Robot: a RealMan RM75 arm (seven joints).
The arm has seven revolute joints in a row. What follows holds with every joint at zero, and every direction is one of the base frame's.
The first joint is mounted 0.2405 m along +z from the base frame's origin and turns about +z.
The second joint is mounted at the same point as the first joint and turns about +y.
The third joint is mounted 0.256 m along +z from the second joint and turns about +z.
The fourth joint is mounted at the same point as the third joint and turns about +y.
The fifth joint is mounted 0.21 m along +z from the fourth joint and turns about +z.
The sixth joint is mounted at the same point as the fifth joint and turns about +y.
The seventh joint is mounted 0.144 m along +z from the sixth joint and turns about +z.
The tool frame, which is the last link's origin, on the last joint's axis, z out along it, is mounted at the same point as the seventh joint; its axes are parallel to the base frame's.
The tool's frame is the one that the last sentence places.
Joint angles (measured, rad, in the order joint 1, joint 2, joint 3, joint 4, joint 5, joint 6, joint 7), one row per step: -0.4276 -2.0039 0.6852 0.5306 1.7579 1.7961 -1.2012; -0.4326 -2.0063 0.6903 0.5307 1.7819 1.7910 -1.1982; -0.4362 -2.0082 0.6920 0.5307 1.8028 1.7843 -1.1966; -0.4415 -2.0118 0.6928 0.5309 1.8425 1.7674 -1.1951; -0.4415 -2.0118 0.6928 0.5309 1.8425 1.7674 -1.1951; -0.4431 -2.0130 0.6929 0.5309 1.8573 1.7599 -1.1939; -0.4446 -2.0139 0.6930 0.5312 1.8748 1.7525 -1.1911; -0.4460 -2.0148 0.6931 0.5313 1.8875 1.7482 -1.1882; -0.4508 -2.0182 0.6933 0.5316 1.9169 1.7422 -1.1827; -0.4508 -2.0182 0.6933 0.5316 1.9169 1.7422 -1.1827; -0.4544 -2.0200 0.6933 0.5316 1.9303 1.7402 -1.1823; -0.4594 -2.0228 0.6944 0.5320 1.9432 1.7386 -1.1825; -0.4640 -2.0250 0.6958 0.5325 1.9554 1.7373 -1.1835; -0.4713 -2.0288 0.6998 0.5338 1.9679 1.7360 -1.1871; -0.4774 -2.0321 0.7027 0.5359 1.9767 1.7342 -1.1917; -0.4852 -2.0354 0.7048 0.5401 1.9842 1.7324 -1.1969
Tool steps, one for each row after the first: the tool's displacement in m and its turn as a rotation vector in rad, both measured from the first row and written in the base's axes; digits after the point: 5 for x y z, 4 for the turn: 0.00001 -0.00035 -0.00400 -0.0182 0.0200 -0.0060; -0.00059 -0.00049 -0.00706 -0.0312 0.0375 -0.0072; -0.00272 -0.00062 -0.01250 -0.0522 0.0719 -0.0036; -0.00272 -0.00062 -0.01250 -0.0522 0.0719 -0.0036; -0.00381 -0.00065 -0.01445 -0.0588 0.0857 -0.0015; -0.00519 -0.00089 -0.01645 -0.0661 0.1024 -0.0010; -0.00597 -0.00116 -0.01796 -0.0715 0.1139 -0.0023; -0.00675 -0.00191 -0.02180 -0.0872 0.1370 -0.0089; -0.00675 -0.00191 -0.02180 -0.0872 0.1370 -0.0089; -0.00661 -0.00199 -0.02361 -0.0960 0.1462 -0.0122; -0.00574 -0.00183 -0.02580 -0.1058 0.1546 -0.0175; -0.00503 -0.00170 -0.02770 -0.1157 0.1628 -0.0222; -0.00312 -0.00113 -0.03039 -0.1291 0.1709 -0.0293; -0.00141 -0.00031 -0.03236 -0.1387 0.1769 -0.0339; 0.00096 0.00137 -0.03381 -0.1455 0.1829 -0.0403
